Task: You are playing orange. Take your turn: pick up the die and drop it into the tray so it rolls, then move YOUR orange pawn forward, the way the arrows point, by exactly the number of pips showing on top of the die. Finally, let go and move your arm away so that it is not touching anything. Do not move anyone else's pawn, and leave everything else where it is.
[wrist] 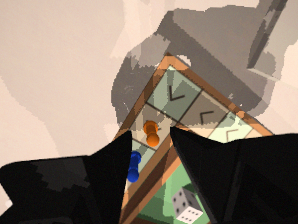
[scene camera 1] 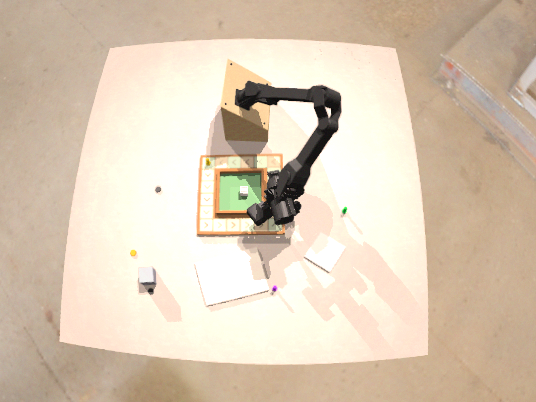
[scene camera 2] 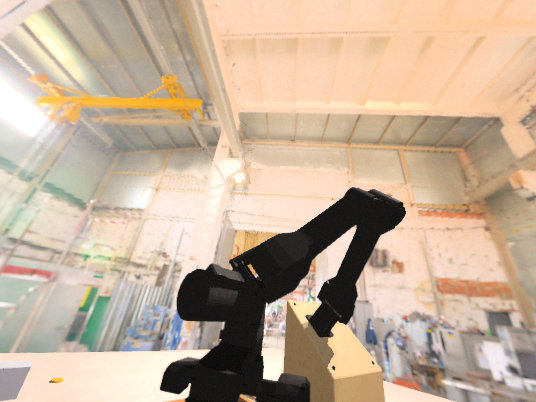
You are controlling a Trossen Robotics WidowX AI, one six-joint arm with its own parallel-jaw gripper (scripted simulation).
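Observation:
Visible in the pictures: my gripper, a green tray.

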